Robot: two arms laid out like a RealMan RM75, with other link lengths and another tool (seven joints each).
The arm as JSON. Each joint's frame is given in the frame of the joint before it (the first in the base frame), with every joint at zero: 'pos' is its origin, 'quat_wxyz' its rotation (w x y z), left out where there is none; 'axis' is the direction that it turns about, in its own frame. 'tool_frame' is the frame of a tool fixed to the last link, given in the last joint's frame.
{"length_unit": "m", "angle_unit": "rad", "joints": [
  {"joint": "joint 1", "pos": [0.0, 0.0, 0.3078], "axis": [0.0, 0.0, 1.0]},
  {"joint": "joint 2", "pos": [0.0, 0.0, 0.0], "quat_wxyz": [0.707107, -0.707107, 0.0, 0.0], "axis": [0.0, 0.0, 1.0]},
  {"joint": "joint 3", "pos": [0.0, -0.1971, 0.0], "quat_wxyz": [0.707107, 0.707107, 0.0, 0.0], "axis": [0.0, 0.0, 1.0]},
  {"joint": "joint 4", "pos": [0.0, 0.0, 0.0], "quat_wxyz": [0.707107, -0.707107, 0.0, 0.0], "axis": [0.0, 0.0, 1.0]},
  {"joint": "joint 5", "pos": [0.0, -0.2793, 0.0], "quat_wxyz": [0.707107, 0.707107, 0.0, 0.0], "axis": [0.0, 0.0, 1.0]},
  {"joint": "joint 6", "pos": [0.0, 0.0, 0.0], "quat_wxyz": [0.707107, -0.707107, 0.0, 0.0], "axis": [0.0, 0.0, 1.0]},
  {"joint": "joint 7", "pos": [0.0, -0.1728, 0.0], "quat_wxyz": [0.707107, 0.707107, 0.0, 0.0], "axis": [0.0, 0.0, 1.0]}
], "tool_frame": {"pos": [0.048, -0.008, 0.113], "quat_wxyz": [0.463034, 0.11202, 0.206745, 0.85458]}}
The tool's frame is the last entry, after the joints.
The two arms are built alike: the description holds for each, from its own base.
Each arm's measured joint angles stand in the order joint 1, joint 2, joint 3, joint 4, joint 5, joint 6, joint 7.
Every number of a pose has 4 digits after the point. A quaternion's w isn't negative.
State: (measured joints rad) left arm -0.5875 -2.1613 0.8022 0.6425 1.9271 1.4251 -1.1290; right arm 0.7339 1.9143 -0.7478 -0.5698 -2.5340 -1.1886 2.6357
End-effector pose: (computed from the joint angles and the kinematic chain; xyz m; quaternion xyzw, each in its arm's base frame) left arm -0.1154 0.4342 -0.0458 -0.4451 0.7854 -0.1697 0.3953; right arm 0.3532 0.4345 -0.0019 0.2627 0.9645 -0.0068 0.0279
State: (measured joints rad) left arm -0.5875 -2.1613 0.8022 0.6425 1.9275 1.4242 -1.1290; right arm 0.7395 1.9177 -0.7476 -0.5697 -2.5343 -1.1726 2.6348
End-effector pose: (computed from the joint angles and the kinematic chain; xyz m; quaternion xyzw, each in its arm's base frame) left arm -0.1156 0.4344 -0.0459 -0.4452 0.7855 -0.1693 0.3952; right arm 0.3520 0.4397 -0.0022 0.2591 0.9654 -0.0004 0.0289
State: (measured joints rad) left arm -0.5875 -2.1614 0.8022 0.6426 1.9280 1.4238 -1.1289; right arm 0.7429 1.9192 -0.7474 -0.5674 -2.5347 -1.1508 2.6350
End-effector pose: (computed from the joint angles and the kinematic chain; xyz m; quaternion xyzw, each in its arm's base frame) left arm -0.1157 0.4344 -0.0460 -0.4453 0.7856 -0.1691 0.3949; right arm 0.3529 0.4452 -0.0014 0.2576 0.9657 0.0088 0.0304
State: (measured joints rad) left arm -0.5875 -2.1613 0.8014 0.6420 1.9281 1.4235 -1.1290; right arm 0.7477 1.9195 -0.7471 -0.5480 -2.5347 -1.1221 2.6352
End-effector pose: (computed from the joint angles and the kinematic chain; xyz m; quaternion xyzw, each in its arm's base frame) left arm -0.1160 0.4345 -0.0460 -0.4456 0.7853 -0.1688 0.3952; right arm 0.3560 0.4480 -0.0043 0.2604 0.9649 0.0155 0.0312
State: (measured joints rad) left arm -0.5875 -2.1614 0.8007 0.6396 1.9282 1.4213 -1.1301; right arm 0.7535 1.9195 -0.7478 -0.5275 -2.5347 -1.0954 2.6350
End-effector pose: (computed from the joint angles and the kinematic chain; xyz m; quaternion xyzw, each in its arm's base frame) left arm -0.1167 0.4348 -0.0464 -0.4472 0.7843 -0.1683 0.3957; right arm 0.3588 0.4502 -0.0076 0.2627 0.9641 0.0206 0.0323
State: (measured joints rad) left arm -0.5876 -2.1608 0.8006 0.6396 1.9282 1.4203 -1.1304; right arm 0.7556 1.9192 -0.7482 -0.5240 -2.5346 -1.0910 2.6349
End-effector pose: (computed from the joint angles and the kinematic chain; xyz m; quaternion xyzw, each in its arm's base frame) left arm -0.1170 0.4352 -0.0462 -0.4473 0.7844 -0.1676 0.3956; right arm 0.3588 0.4510 -0.0081 0.2625 0.9641 0.0215 0.0326
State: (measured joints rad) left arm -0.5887 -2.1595 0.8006 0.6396 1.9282 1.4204 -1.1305; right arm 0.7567 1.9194 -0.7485 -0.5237 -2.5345 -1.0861 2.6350
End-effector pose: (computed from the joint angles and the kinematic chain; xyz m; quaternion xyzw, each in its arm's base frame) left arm -0.1169 0.4356 -0.0457 -0.4469 0.7849 -0.1673 0.3953; right arm 0.3588 0.4524 -0.0077 0.2619 0.9642 0.0236 0.0331
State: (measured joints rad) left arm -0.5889 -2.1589 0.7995 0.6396 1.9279 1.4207 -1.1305; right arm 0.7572 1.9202 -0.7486 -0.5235 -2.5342 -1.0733 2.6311
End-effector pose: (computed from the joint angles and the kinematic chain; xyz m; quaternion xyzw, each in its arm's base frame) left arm -0.1169 0.4359 -0.0452 -0.4467 0.7848 -0.1669 0.3957; right arm 0.3599 0.4555 -0.0068 0.2596 0.9646 0.0292 0.0349
